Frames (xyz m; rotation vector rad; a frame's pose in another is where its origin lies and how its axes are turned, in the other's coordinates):
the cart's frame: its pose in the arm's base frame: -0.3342 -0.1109 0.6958 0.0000 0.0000 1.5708
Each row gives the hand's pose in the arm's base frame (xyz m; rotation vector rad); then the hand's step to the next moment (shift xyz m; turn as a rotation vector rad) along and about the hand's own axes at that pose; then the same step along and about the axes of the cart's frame.
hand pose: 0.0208 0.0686 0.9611 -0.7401 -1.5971 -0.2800
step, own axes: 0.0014 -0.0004 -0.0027 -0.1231 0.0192 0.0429
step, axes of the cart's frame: -0.0014 -0.0019 0.0019 0.0028 0.0224 -0.1298
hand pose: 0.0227 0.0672 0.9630 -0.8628 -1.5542 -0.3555
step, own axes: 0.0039 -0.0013 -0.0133 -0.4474 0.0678 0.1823
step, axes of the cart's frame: -0.0086 -0.0088 0.0066 0.0266 0.1018 -0.4764
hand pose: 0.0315 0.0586 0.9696 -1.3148 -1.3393 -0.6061
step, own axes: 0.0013 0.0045 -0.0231 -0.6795 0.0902 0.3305
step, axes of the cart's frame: -0.0193 -0.0123 0.0057 0.0857 0.1846 -0.7333
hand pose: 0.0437 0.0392 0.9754 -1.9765 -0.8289 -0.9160
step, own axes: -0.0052 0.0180 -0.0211 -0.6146 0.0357 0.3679
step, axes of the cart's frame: -0.0277 -0.0051 -0.0020 0.1580 0.1824 -0.6754
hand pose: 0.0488 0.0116 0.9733 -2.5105 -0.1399 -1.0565
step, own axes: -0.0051 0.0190 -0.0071 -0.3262 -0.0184 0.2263
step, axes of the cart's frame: -0.0199 0.0036 -0.0054 0.1306 0.0854 -0.3655
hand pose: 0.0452 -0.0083 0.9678 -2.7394 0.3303 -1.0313
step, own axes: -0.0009 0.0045 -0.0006 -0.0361 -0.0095 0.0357
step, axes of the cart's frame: -0.0041 0.0017 -0.0013 0.0227 0.0013 -0.0464
